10 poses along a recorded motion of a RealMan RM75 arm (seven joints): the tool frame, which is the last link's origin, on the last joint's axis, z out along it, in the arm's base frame.
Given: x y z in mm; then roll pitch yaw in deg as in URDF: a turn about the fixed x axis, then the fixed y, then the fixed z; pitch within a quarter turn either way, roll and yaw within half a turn.
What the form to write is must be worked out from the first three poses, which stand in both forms.
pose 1, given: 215.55, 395.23, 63.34, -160.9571, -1.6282, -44.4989
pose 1, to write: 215.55, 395.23, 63.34, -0.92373, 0.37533, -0.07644, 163.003
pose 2, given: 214.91, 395.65, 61.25, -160.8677, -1.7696, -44.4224
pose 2, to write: 214.91, 395.65, 61.25, -0.92397, 0.37447, -0.07777, 162.969
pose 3, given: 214.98, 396.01, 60.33, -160.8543, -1.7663, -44.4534
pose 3, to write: 214.98, 396.01, 60.33, -0.92386, 0.37472, -0.07783, 162.957
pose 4, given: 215.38, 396.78, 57.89, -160.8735, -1.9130, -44.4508
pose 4, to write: 215.38, 396.78, 57.89, -0.92387, 0.37447, -0.07893, 163.031
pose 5, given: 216.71, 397.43, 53.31, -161.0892, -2.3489, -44.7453
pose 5, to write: 216.71, 397.43, 53.31, -0.92290, 0.37620, -0.08207, 163.420
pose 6, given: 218.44, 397.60, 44.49, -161.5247, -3.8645, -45.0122
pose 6, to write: 218.44, 397.60, 44.49, -0.92191, 0.37607, -0.09302, 164.427
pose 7, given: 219.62, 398.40, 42.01, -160.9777, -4.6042, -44.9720
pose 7, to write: 219.62, 398.40, 42.01, -0.92182, 0.37431, -0.10071, 164.205
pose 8, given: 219.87, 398.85, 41.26, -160.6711, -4.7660, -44.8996
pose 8, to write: 219.87, 398.85, 41.26, -0.92197, 0.37332, -0.10294, 163.977
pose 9, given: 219.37, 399.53, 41.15, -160.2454, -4.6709, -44.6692
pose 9, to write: 219.37, 399.53, 41.15, -0.92269, 0.37144, -0.10333, 163.524
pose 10, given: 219.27, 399.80, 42.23, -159.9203, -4.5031, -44.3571
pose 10, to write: 219.27, 399.80, 42.23, -0.92371, 0.36908, -0.10269, 163.128
